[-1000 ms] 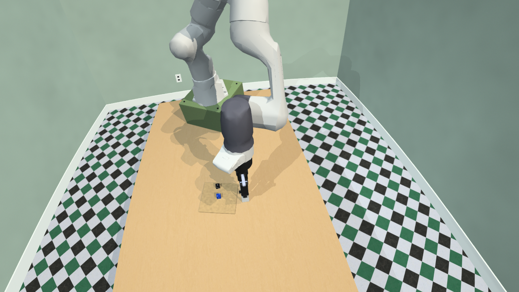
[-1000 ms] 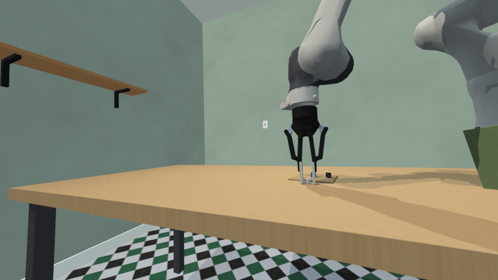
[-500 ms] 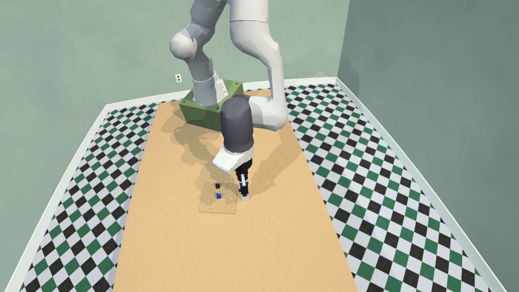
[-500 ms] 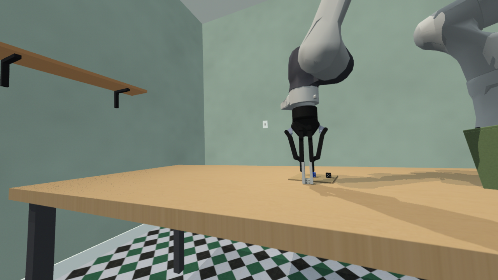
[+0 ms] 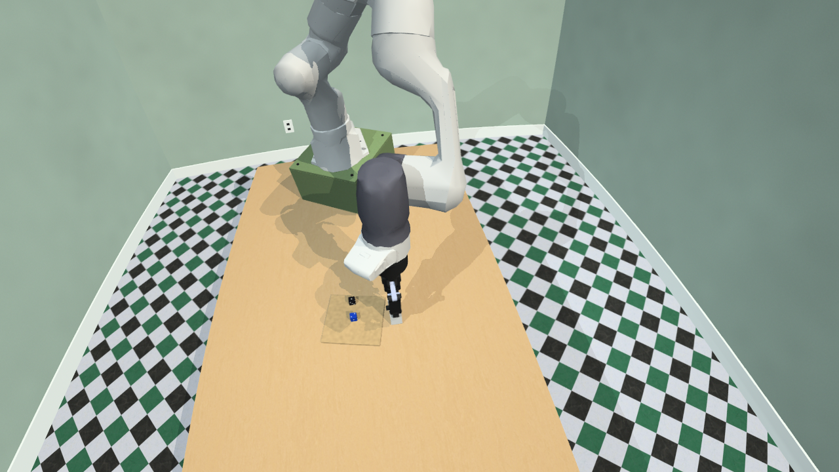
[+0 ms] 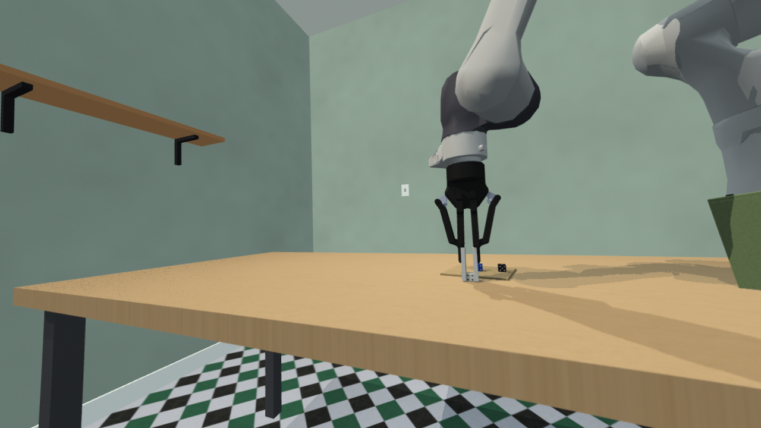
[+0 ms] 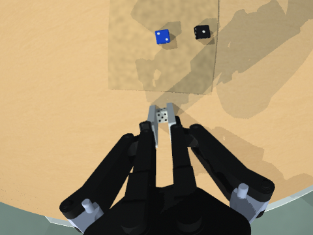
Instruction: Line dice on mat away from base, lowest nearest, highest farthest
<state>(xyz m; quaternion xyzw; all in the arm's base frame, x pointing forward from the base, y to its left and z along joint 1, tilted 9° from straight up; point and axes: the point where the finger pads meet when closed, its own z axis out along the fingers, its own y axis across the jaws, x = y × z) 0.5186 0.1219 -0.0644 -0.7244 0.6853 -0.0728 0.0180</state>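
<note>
Now: hand 10 mm past the blue die, 100 mm to the left of it and 20 mm above it. Also, from my hand: black die 60 mm behind, 100 mm to the right, 20 mm below; tan mat 10 mm behind, 100 mm to the right, 30 mm below; white die 30 mm below.
</note>
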